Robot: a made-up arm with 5 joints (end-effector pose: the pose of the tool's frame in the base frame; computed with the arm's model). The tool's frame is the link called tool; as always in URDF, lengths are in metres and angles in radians.
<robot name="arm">
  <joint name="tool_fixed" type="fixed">
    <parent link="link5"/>
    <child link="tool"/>
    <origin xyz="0 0 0" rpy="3.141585 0 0"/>
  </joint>
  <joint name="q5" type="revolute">
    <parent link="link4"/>
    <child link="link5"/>
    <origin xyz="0.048 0 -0.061" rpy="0 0 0"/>
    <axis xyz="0 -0.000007 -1"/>
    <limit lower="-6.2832" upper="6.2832"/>
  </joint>
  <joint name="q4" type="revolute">
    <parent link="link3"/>
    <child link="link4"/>
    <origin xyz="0.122 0 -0.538" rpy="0 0 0"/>
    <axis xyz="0 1 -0.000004"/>
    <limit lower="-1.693" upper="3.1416"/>
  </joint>
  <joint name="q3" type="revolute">
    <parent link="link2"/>
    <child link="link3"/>
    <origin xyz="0.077 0 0.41" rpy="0 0 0"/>
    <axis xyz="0 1 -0.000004"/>
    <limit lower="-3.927" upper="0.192"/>
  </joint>
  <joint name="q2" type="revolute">
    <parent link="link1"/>
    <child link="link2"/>
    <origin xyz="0 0 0" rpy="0 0 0"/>
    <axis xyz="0 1 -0.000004"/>
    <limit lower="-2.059" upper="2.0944"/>
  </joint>
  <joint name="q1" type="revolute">
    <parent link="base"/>
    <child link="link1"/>
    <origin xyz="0 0 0.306" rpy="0 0 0"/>
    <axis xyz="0 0 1"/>
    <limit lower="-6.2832" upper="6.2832"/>
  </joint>
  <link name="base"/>
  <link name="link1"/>
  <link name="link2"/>
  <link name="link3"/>
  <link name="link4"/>
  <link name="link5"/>
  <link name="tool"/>
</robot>
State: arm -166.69 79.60 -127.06 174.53 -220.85
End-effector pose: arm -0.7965 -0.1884 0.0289 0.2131 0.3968 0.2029 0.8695
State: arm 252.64 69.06 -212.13 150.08 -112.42
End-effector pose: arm -0.2018 -0.6456 0.8176 0.0575 -0.9972 -0.0441 -0.0208
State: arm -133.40 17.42 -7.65 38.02 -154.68
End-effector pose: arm -0.1458 -0.1542 0.0467 0.2379 -0.8986 -0.1688 -0.3279
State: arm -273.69 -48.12 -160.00 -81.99 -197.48
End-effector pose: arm -0.0422 -0.6544 0.9880 0.4725 0.6450 -0.5058 0.3237
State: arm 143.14 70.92 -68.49 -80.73 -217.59
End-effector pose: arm -0.4650 0.3486 -0.1408 0.3819 -0.7755 -0.0049 0.5027
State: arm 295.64 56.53 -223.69 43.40 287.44
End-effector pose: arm 0.1770 -0.3688 1.0933 0.8204 0.4701 0.0337 0.3238
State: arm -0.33 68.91 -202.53 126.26 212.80
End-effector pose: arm 0.7710 -0.0044 0.7868 0.0616 0.2845 0.9565 0.0179
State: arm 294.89 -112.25 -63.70 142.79 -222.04
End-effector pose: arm -0.1763 0.3799 0.7425 0.1694 0.1917 0.9391 -0.2296
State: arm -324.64 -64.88 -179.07 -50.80 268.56
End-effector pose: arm -0.7428 -0.5271 0.6073 0.2534 -0.3771 -0.7531 0.4759
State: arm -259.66 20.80 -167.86 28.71 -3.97
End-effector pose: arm -0.0787 0.4315 1.2510 0.6400 -0.3144 -0.4046 -0.5725
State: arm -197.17 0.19 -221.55 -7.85 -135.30
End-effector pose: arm 0.4264 -0.1317 1.0424 0.2163 -0.3571 0.2140 -0.8831
